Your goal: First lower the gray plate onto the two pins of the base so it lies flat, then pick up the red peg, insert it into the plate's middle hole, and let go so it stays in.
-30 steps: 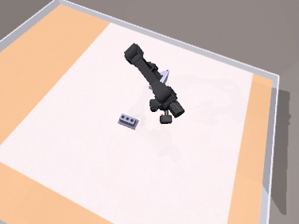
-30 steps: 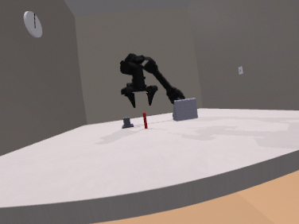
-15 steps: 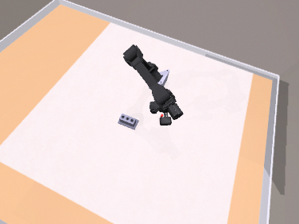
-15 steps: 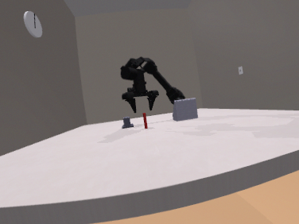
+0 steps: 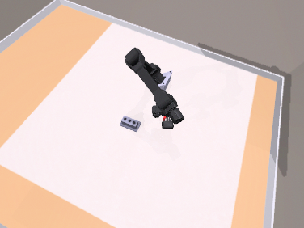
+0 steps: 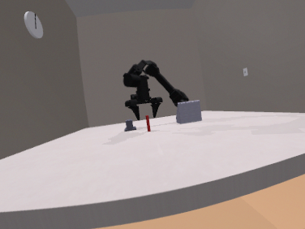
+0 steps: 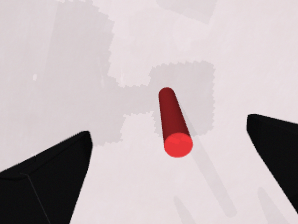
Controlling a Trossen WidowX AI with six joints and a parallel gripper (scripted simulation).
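Right now the red peg is 20 mm below my gripper tip. Round my gripper tip: gray plate: 170 mm to the right, 120 mm ahead, 20 mm below; gray base: 170 mm to the right, 120 mm ahead, 50 mm below.
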